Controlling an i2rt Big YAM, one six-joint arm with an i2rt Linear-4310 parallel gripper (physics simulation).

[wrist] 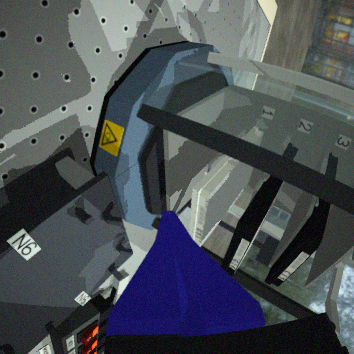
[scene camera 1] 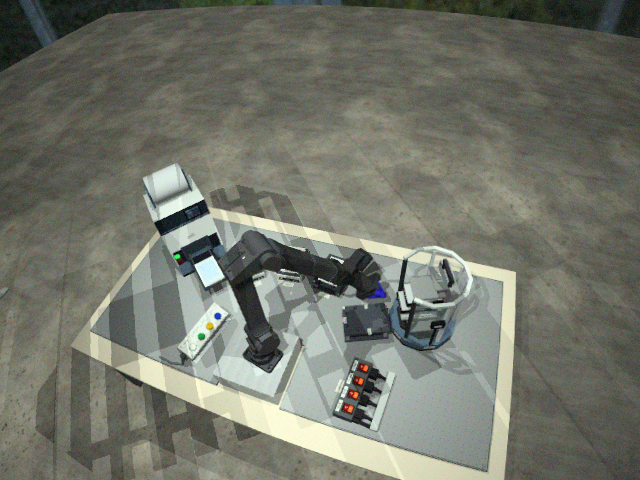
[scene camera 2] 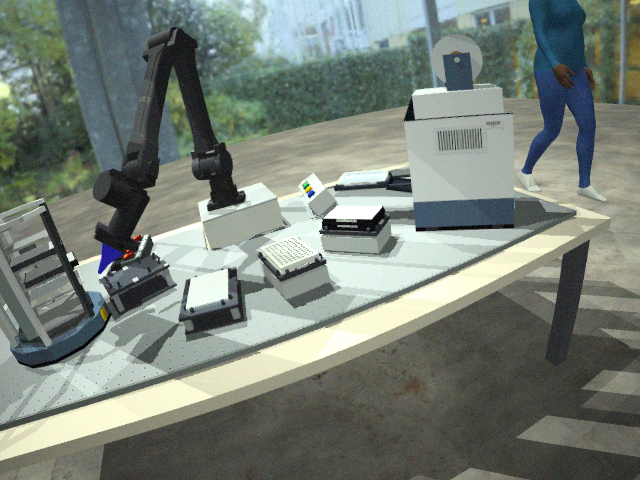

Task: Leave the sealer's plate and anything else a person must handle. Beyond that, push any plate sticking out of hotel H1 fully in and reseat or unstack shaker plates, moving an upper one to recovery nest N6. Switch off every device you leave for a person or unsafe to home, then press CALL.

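Places are measured from the arm's base along level axes (x ahead, y left, z up), in centimetres.
Where they show: gripper, fingertip midpoint: [wrist: 167, 217] [scene camera 1: 385, 296] [scene camera 2: 99, 273]; arm's base at its link origin: [scene camera 1: 263, 355] [scene camera 2: 227, 202].
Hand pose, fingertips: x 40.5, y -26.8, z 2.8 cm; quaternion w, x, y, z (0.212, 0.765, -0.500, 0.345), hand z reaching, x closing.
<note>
Each offset is from my fingertips to the top centre of the thing.
My gripper [scene camera 1: 378, 292] [scene camera 2: 104, 262] [wrist: 167, 217] is shut and empty, its blue fingertips pointing at hotel H1 [scene camera 1: 431, 344] [scene camera 2: 62, 345] [wrist: 119, 107]. In the wrist view, a white plate @(dx +1.2, dy -11.9, dz +0.5 cm) [wrist: 199, 212] in the lowest slot has its end beside the fingertips; contact cannot be told. Two dark plates @(dx +0.9, dy -11.2, dz +4.8 cm) [wrist: 252, 222] @(dx +1.8, dy -12.4, dz +9.2 cm) [wrist: 305, 237] sit in higher slots. Nest N6 @(dx -9.1, dy +3.6, dz -3.9 cm) [scene camera 1: 366, 320] [scene camera 2: 136, 276] [wrist: 62, 267] holds no plate. The sealer @(dx -11.6, dy +90.1, dz +34.2 cm) [scene camera 1: 188, 232] [scene camera 2: 460, 178] has a plate @(dx -23.4, dy +66.6, dz +1.1 cm) [scene camera 1: 208, 272] [scene camera 2: 361, 178] on its extended carrier. The switch box [scene camera 1: 357, 382] [wrist: 90, 340] shows several lit red-orange switches.
In scene camera 2, a white-topped plate @(dx +5.2, dy +25.2, dz -6.7 cm) [scene camera 2: 208, 290], a white well plate @(dx +1.2, dy +43.0, dz -4.5 cm) [scene camera 2: 291, 254] and a black plate with a white top @(dx -8.6, dy +59.6, dz -3.2 cm) [scene camera 2: 354, 217] sit on separate units between hotel and sealer. The button panel @(dx -43.5, dy +55.0, dz -3.1 cm) [scene camera 1: 204, 330] [scene camera 2: 319, 198] stands near the arm's base. A person [scene camera 2: 560, 77] is behind the sealer.
</note>
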